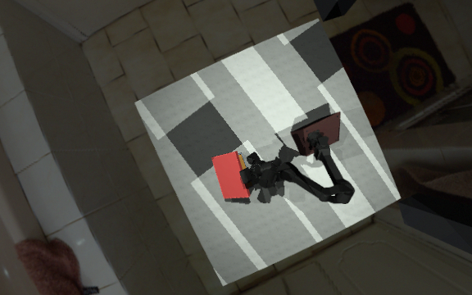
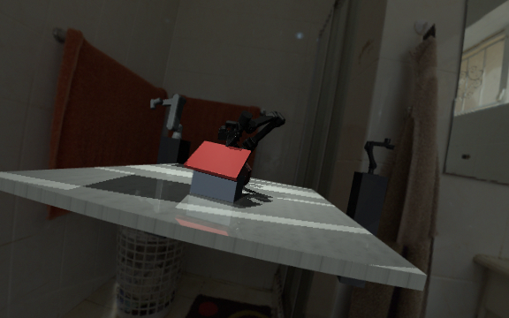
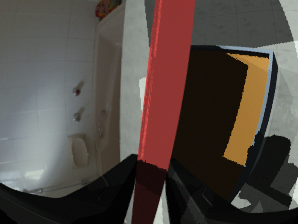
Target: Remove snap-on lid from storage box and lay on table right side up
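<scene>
Now: the red lid 60 mm ahead of my gripper tip, 10 mm to the right of it and 50 mm below it. Round my gripper tip: grey-blue storage box 30 mm ahead, 170 mm below.
</scene>
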